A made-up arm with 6 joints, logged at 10 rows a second.
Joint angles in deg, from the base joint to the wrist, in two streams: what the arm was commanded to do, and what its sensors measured. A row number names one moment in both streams.
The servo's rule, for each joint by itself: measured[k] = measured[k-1] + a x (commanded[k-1-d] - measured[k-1]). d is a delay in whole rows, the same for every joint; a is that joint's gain. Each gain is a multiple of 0.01, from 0.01 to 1. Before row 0 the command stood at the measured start. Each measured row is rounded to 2 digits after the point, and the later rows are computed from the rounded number. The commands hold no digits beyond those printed.
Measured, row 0: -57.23 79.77 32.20 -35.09 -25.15 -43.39
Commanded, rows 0 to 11: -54.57 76.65 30.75 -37.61 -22.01 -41.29; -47.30 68.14 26.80 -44.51 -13.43 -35.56; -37.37 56.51 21.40 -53.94 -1.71 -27.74; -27.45 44.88 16.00 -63.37 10.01 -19.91; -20.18 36.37 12.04 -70.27 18.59 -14.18; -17.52 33.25 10.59 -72.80 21.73 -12.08; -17.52 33.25 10.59 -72.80 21.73 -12.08; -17.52 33.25 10.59 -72.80 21.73 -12.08; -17.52 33.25 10.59 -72.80 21.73 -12.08; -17.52 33.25 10.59 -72.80 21.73 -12.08; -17.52 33.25 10.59 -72.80 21.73 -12.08; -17.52 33.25 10.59 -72.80 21.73 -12.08
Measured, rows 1 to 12: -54.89 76.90 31.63 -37.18 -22.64 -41.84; -48.21 68.84 29.75 -43.26 -15.27 -37.19; -38.67 57.50 26.49 -52.12 -4.42 -30.20; -28.80 45.89 22.40 -61.46 7.12 -22.59; -21.21 37.13 18.36 -68.77 16.30 -16.37; -17.96 33.56 15.33 -72.11 20.64 -13.20; -17.57 33.27 13.48 -72.68 21.51 -12.37; -17.53 33.25 12.35 -72.78 21.69 -12.16; -17.52 33.25 11.66 -72.80 21.72 -12.10; -17.52 33.25 11.24 -72.80 21.73 -12.09; -17.52 33.25 10.99 -72.80 21.73 -12.08; -17.52 33.25 10.83 -72.80 21.73 -12.08
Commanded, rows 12 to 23: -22.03 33.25 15.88 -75.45 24.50 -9.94; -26.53 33.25 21.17 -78.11 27.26 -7.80; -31.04 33.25 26.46 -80.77 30.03 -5.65; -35.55 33.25 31.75 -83.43 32.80 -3.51; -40.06 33.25 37.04 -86.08 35.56 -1.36; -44.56 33.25 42.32 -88.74 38.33 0.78; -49.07 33.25 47.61 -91.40 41.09 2.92; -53.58 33.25 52.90 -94.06 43.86 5.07; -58.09 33.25 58.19 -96.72 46.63 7.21; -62.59 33.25 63.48 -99.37 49.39 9.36; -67.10 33.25 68.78 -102.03 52.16 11.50; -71.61 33.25 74.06 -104.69 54.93 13.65
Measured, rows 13 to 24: -21.49 33.25 12.80 -75.00 23.95 -10.50; -25.93 33.25 16.06 -77.58 26.60 -8.50; -30.43 33.25 20.12 -80.23 29.34 -6.39; -34.94 33.25 24.66 -82.89 32.11 -4.26; -39.45 33.25 29.49 -85.54 34.87 -2.11; -43.95 33.25 34.49 -88.20 37.64 0.03; -48.46 33.25 39.61 -90.86 40.40 2.17; -52.97 33.25 44.79 -93.52 43.17 4.32; -57.48 33.25 50.02 -96.18 45.94 6.46; -61.98 33.25 55.27 -98.83 48.70 8.61; -66.49 33.25 60.54 -101.49 51.47 10.75; -71.00 33.25 65.81 -104.15 54.24 12.90
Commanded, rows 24 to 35: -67.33 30.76 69.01 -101.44 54.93 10.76; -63.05 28.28 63.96 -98.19 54.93 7.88; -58.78 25.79 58.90 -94.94 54.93 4.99; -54.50 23.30 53.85 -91.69 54.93 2.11; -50.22 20.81 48.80 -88.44 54.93 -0.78; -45.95 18.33 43.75 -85.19 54.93 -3.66; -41.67 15.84 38.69 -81.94 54.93 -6.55; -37.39 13.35 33.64 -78.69 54.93 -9.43; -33.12 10.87 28.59 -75.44 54.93 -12.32; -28.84 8.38 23.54 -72.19 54.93 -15.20; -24.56 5.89 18.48 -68.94 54.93 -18.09; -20.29 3.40 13.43 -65.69 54.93 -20.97
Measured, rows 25 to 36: -67.77 30.96 67.06 -101.90 54.79 11.32; -63.62 28.49 65.85 -98.82 54.90 8.77; -59.36 26.01 63.14 -95.60 54.92 5.97; -55.08 23.52 59.52 -92.35 54.93 3.11; -50.80 21.03 55.34 -89.10 54.93 0.23; -46.53 18.55 50.82 -85.85 54.93 -2.65; -42.25 16.06 46.09 -82.60 54.93 -5.54; -37.97 13.57 41.23 -79.35 54.93 -8.42; -33.70 11.09 36.30 -76.10 54.93 -11.31; -29.42 8.60 31.32 -72.85 54.93 -14.19; -25.14 6.11 26.31 -69.60 54.93 -17.08; -20.87 3.62 21.29 -66.35 54.93 -19.96
